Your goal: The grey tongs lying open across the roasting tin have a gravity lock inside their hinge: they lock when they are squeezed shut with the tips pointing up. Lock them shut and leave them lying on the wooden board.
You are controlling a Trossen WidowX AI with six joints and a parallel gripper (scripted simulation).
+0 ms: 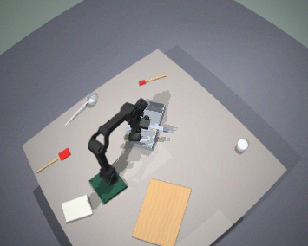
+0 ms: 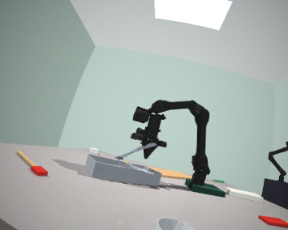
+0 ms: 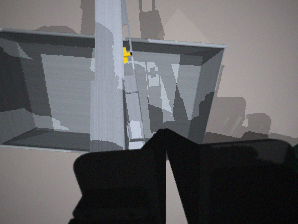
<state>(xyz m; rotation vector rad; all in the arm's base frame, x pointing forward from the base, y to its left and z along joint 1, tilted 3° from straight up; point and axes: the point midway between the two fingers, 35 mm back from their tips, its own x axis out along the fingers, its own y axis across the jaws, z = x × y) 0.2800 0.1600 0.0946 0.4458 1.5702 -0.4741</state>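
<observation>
The roasting tin lies 70 mm below my gripper tip, 70 mm ahead of it and 50 mm to the left of it. The rest, counted from my gripper tip: white block (560 mm behind, 220 mm to the right, 90 mm below); then wooden board (470 mm to the right, 110 mm behind, 100 mm below).
</observation>
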